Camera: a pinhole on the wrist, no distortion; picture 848 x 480 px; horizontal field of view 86.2 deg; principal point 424.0 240.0 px. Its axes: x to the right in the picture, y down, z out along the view. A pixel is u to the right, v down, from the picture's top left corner.
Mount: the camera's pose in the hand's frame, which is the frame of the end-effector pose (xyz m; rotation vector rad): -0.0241 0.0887 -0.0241 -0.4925 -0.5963 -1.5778
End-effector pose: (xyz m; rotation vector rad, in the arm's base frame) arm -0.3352 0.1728 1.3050 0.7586 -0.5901 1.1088
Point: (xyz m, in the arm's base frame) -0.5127 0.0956 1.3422
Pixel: 512.9 86.8
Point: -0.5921 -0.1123 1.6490
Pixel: 587.6 303.3
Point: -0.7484 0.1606 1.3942
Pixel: 156.6 140.3
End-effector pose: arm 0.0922 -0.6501 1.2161 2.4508 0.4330 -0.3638
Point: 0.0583 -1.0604 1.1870
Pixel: 489.0 153.3
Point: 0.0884 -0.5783 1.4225
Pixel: behind the camera
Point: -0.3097 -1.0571 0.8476
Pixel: outside the picture
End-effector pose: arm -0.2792 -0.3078 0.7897 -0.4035 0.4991 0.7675
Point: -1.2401 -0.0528 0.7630
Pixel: outside the picture
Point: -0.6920 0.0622 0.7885
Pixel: 70.8 193.3
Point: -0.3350 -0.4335 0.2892
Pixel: behind the camera
